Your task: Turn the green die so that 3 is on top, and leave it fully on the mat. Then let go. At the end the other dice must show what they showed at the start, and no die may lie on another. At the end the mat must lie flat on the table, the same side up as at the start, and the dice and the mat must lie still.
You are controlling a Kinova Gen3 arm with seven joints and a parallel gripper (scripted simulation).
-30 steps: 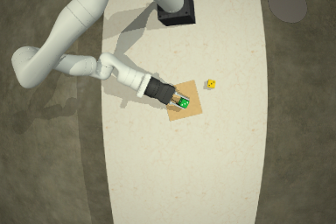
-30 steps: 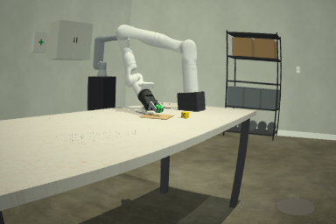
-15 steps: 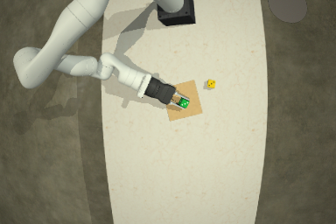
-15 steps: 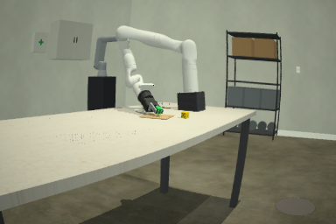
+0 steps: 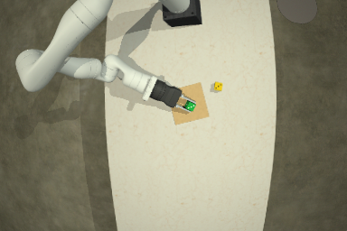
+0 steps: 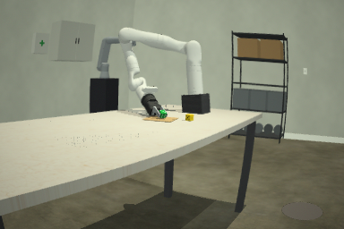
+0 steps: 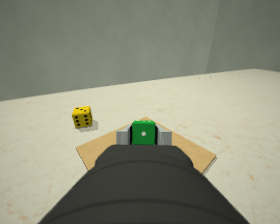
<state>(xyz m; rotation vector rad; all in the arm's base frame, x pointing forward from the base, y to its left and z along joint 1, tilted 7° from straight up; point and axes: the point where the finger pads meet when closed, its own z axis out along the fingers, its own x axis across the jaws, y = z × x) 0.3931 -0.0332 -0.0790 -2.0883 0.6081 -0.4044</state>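
Right now the green die is right at my hand. The rest, counted from my hand: white die (14 cm to the right, 11 cm behind, 1 cm below); then yellow die (12 cm to the left, 6 cm behind, 1 cm below); then tan mat (3 cm below, 1 cm to the right).
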